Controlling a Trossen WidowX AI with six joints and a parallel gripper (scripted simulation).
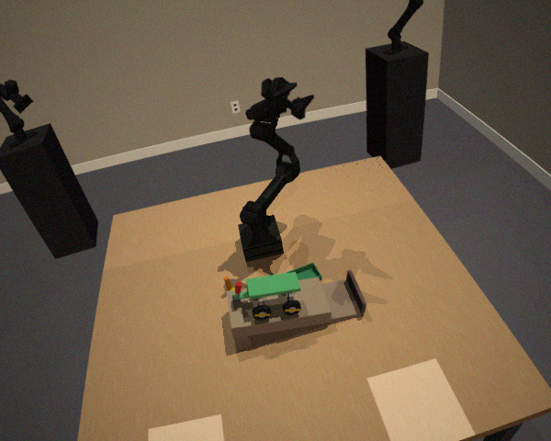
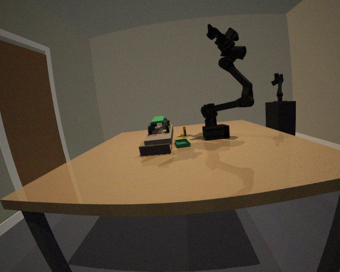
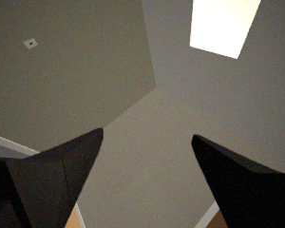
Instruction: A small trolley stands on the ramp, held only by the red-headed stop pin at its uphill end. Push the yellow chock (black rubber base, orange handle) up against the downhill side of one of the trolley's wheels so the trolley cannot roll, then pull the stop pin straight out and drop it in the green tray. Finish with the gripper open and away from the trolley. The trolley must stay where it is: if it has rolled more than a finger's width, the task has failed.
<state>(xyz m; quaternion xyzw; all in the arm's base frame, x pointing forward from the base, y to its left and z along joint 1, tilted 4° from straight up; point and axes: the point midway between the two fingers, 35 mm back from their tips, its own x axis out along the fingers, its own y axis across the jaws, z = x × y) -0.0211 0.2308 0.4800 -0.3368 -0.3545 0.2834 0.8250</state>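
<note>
The yellow chock lies 56 cm below my gripper tip, 38 cm to the right of it and 17 cm ahead of it. From my gripper tip the other things lie so: trolley: 47 cm below, 32 cm ahead, 26 cm to the right; then red-headed stop pin: 45 cm below, 37 cm to the right, 29 cm ahead; then green tray: 59 cm below, 20 cm ahead, 14 cm to the right.
</note>
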